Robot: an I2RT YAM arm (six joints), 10 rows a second.
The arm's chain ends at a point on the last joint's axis. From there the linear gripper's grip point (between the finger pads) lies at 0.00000 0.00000 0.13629 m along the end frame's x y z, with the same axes.
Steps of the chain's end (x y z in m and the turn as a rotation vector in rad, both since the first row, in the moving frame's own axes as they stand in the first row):
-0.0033, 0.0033, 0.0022, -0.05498, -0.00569, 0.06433
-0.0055, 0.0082, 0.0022, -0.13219, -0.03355, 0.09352
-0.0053, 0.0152, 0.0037, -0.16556, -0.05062, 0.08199
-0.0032, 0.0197, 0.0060, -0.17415, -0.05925, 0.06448
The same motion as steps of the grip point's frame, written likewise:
-0.0043, 0.0108, 0.0020, -0.05498, -0.00569, 0.06433
-0.0109, 0.0259, 0.0009, -0.13219, -0.03355, 0.09352
-0.0131, 0.0373, 0.0017, -0.16556, -0.05062, 0.08199
-0.0120, 0.0430, 0.0037, -0.17415, -0.05925, 0.06448

